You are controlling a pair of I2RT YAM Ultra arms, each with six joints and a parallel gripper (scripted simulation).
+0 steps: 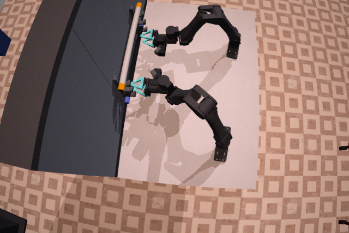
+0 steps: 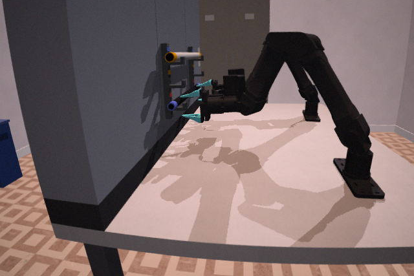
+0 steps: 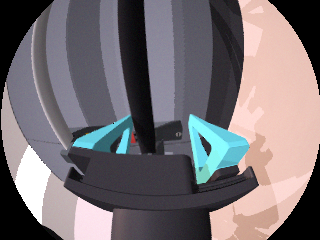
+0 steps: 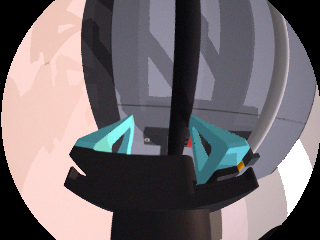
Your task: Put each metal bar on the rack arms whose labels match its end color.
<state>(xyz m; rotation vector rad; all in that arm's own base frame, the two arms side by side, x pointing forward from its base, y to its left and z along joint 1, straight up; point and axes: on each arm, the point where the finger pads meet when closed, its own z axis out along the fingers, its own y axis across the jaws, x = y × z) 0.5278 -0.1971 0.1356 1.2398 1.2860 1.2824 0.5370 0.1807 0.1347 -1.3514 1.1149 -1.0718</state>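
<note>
Now: the pale metal bar 17 cm to the right of my left hand, 17 cm above it and 3 cm ahead of it. From my left hand the other things lie so: dark metal bar 15 cm to the right, 3 cm ahead, 2 cm above; then tall grey wall panel 29 cm above, 12 cm ahead, 10 cm to the right.
Now: right hand 17 cm below the pale metal bar, 14 cm to the right of it and 1 cm short of it. From my right hand the other things lie so: dark metal bar 15 cm to the left, 2 cm above, 1 cm ahead; then tall grey wall panel 29 cm above, 20 cm to the left, 10 cm ahead.
</note>
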